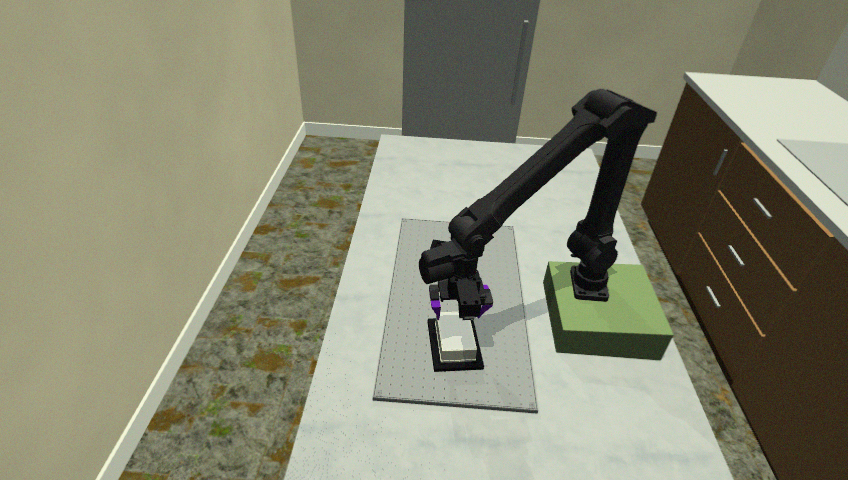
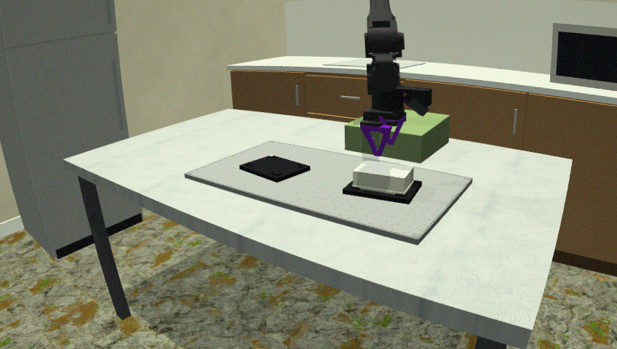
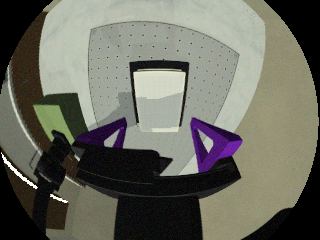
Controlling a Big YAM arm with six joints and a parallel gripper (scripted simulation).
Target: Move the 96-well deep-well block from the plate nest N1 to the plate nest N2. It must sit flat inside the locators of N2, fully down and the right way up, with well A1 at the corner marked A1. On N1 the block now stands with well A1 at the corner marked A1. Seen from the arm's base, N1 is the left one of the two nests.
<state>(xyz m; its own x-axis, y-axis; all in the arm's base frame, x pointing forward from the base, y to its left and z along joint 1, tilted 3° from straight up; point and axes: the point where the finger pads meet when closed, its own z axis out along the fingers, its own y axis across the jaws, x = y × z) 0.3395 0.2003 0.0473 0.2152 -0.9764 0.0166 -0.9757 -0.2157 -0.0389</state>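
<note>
My hand is 7 cm above the white deep-well block.
</note>
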